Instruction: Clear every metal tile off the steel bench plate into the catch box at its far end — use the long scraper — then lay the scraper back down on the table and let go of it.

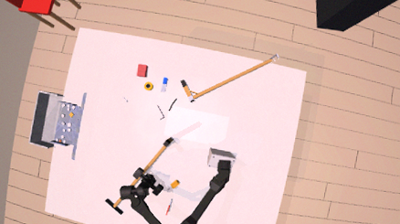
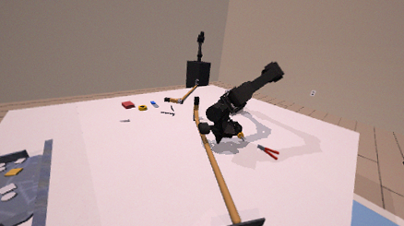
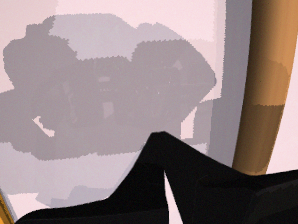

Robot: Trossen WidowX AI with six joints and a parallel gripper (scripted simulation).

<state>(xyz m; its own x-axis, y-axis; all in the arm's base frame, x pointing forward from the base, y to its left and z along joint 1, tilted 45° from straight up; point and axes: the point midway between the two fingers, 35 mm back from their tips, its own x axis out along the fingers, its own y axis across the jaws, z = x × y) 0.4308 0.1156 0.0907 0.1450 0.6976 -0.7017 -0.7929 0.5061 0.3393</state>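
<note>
The yellow tool is 14 cm behind my gripper tip, 5 cm to the left of it and 1 cm above it. Also, from my gripper tip: hex key: 3 cm behind, 39 cm to the right, 1 cm below; then yellow ring: 6 cm ahead, 56 cm to the right; then blue-white piece: 4 cm behind, 58 cm to the right.
</note>
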